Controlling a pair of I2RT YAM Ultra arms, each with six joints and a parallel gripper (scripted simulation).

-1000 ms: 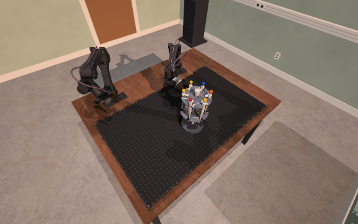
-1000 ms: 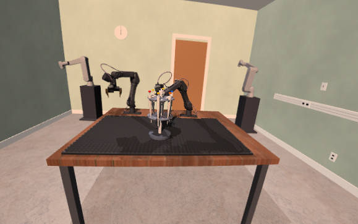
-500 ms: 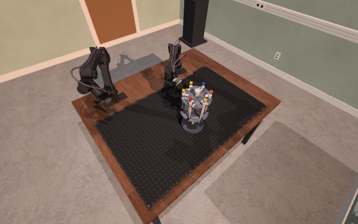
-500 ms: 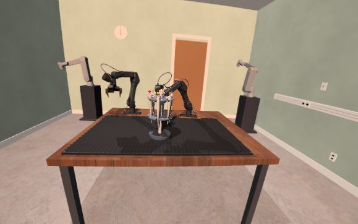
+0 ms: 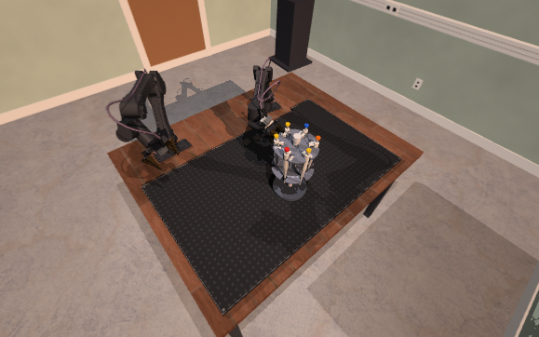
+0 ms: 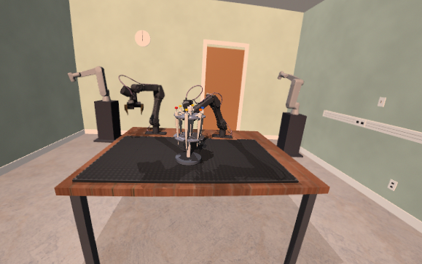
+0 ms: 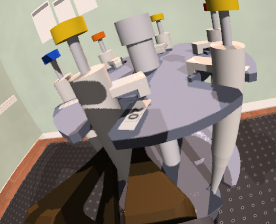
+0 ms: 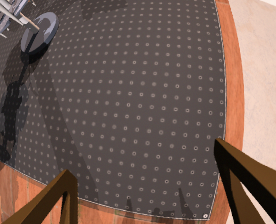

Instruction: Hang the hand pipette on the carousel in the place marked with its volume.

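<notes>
Right now the pipette is 10 mm ahead of my left hand, 10 mm to the right of it and 20 mm below it.
</notes>
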